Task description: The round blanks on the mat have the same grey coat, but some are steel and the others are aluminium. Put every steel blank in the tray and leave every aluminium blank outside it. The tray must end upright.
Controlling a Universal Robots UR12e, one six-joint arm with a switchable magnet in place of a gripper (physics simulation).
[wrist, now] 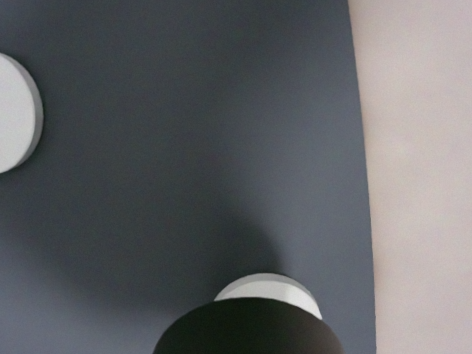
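Observation:
My magnet is the dark round body at the bottom edge of the wrist view. It is over a light grey round blank, hiding most of it; the blank's far rim shows as a crescent. I cannot tell whether the magnet grips this blank or whether there is a small gap between them. A second light grey blank lies flat on the dark mat, cut off by the left edge of the view. The coat does not show which metal either blank is. The tray does not show in this view.
The mat's edge runs down the right side of the view, a little to the right of the magnet. Beyond it is the pale table top. Soft shadows fall across the mat ahead of the magnet and to its left.

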